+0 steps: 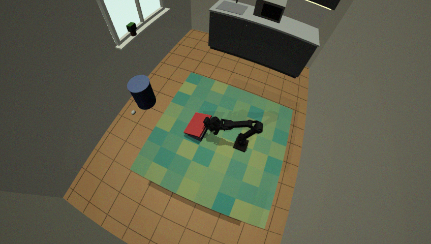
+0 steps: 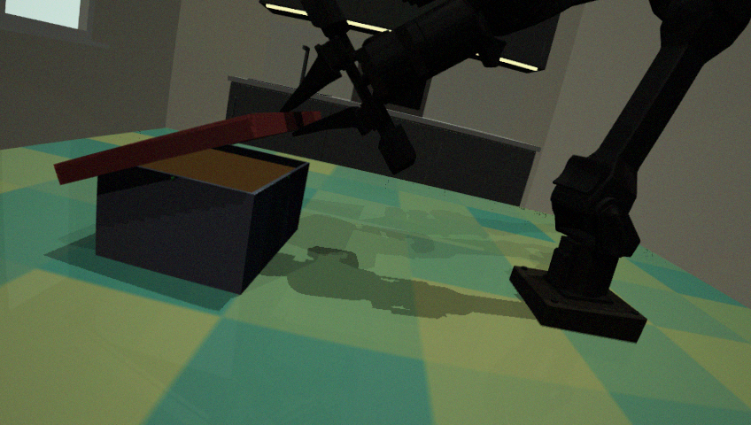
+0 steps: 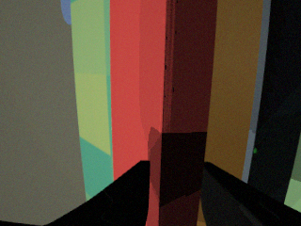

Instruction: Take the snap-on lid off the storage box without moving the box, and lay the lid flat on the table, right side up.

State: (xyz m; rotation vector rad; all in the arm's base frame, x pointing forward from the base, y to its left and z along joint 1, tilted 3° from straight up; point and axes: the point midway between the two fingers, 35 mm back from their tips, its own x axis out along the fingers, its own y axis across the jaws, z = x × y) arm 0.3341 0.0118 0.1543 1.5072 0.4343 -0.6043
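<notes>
My gripper tip is 8 cm short of the red lid, 1 cm to the left of it and 3 cm above it. Also, from my gripper tip: storage box: 6 cm ahead, 10 cm below.
</notes>
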